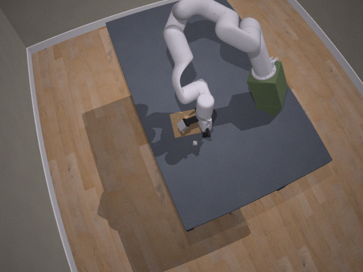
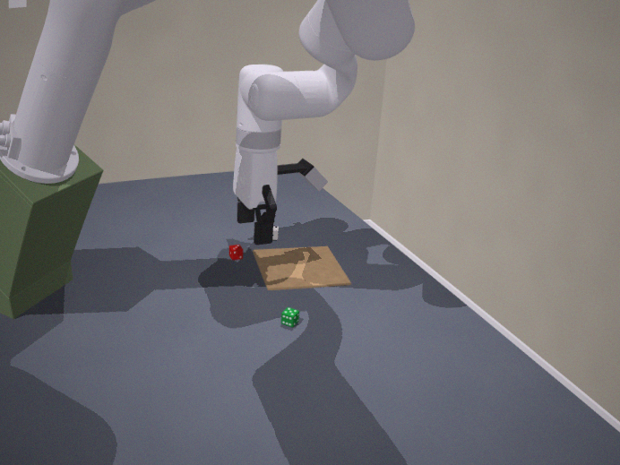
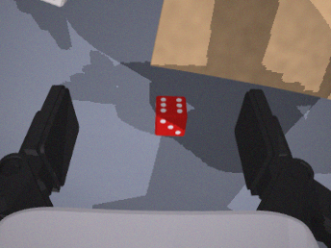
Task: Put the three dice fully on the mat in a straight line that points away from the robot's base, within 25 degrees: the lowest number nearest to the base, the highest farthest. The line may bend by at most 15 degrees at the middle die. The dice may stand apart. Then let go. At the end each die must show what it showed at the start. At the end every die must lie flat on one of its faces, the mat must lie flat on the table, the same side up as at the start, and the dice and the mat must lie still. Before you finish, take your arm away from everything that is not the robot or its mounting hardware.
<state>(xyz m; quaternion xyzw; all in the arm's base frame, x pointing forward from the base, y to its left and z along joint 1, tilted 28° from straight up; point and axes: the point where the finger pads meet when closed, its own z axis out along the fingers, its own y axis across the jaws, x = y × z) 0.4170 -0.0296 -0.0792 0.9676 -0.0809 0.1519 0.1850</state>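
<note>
Now: hand 4 cm past the red die and 4 cm above it. Round my hand: mat (9 cm to the right, 5 cm below, 4 cm ahead); then white die (7 cm ahead, 4 cm to the left, 4 cm below); then green die (22 cm to the right, 8 cm behind, 4 cm below).
</note>
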